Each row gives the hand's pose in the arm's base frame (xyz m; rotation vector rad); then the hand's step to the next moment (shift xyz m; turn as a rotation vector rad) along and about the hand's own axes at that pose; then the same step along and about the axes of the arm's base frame.
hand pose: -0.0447 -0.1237 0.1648 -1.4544 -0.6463 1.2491
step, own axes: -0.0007 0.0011 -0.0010 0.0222 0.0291 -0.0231
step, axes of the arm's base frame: 0.0005 -0.0013 -0.0009 0.0216 0.0028 -0.0374
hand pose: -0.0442 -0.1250 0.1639 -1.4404 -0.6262 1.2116
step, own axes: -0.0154 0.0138 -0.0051 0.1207 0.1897 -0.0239
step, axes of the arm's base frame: -0.0038 -0.0192 -0.0084 0.0173 0.0472 -0.2204
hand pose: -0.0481 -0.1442 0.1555 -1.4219 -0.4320 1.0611
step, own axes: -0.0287 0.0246 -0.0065 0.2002 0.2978 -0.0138
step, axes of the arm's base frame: -0.0175 -0.0310 -0.0142 0.0137 0.0964 -0.3456
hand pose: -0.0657 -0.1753 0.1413 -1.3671 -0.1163 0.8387
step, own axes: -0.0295 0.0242 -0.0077 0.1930 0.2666 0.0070
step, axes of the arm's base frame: -0.0280 -0.0243 -0.0120 0.0118 0.1101 -0.3100
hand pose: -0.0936 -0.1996 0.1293 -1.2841 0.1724 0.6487
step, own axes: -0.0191 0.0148 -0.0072 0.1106 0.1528 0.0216
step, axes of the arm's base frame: -0.0218 -0.0114 -0.0056 0.0027 0.0794 -0.1724
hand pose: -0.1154 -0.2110 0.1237 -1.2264 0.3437 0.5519
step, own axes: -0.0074 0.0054 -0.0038 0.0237 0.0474 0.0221
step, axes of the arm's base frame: -0.0090 -0.0039 -0.0015 -0.0085 0.0370 -0.0431
